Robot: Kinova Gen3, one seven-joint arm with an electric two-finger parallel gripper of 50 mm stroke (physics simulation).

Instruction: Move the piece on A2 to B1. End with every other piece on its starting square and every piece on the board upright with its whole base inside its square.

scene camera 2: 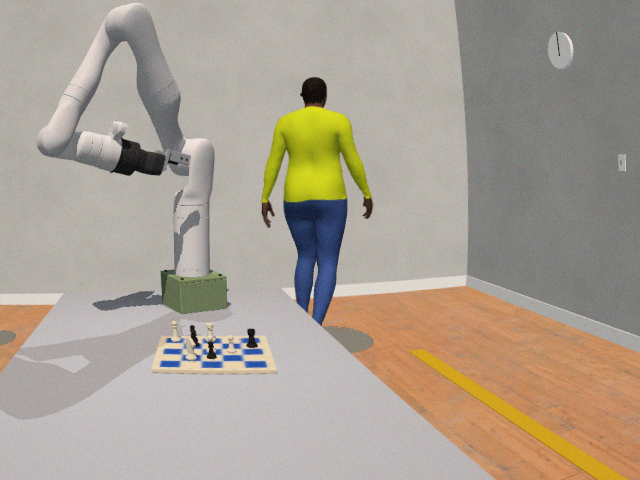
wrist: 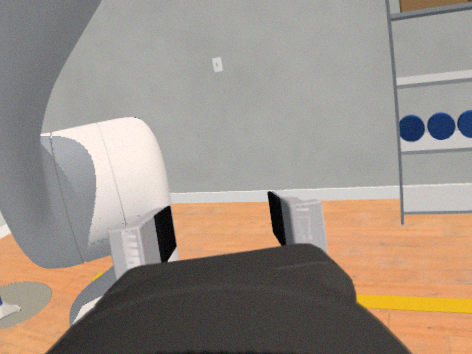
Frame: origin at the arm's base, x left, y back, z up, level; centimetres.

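Seen in the pictures: gripper, fingertip midpoint: (scene camera 2: 183, 160) (wrist: 221, 219); arm's base at its link origin: (scene camera 2: 192, 273).
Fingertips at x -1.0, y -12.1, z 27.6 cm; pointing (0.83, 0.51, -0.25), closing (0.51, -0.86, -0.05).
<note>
Offsets run from my fingertips to a thing's middle. Level surfaces: height alone.
The chessboard @(dx +5.8, dy -29.2, dz -35.6 cm) (scene camera 2: 214, 369), with blue and cream squares, lies on the table in the scene view. Along its back stand a tall white piece @(dx -1.7, dy -21.5, dz -33.1 cm) (scene camera 2: 175, 332), a black piece @(dx +2.4, dy -25.1, dz -33.7 cm) (scene camera 2: 194, 336) that looks slanted, a white piece @(dx +5.5, dy -21.2, dz -33.6 cm) (scene camera 2: 209, 332) and a black rook @(dx +13.5, dy -25.6, dz -33.6 cm) (scene camera 2: 251, 338). Nearer the camera are a white knight-like piece @(dx +2.0, dy -33.5, dz -33.3 cm) (scene camera 2: 190, 350), a black piece @(dx +5.8, dy -32.8, dz -33.7 cm) (scene camera 2: 210, 351) and a white pawn @(dx +9.5, dy -29.0, dz -33.7 cm) (scene camera 2: 231, 345). No square labels are readable, so I cannot tell which piece is on A2 or which square is B1. My gripper (scene camera 2: 188, 159) (wrist: 221, 219) is open and empty, high above the board and beside the arm.
The arm's green base (scene camera 2: 203, 293) stands on the grey table @(dz -36.0 cm) (scene camera 2: 310, 423) behind the board. A person (scene camera 2: 314, 155) in a yellow top stands beyond the table. In the wrist view, a shelf unit (wrist: 400, 165) with blue round items (wrist: 441, 126) stands at the right.
</note>
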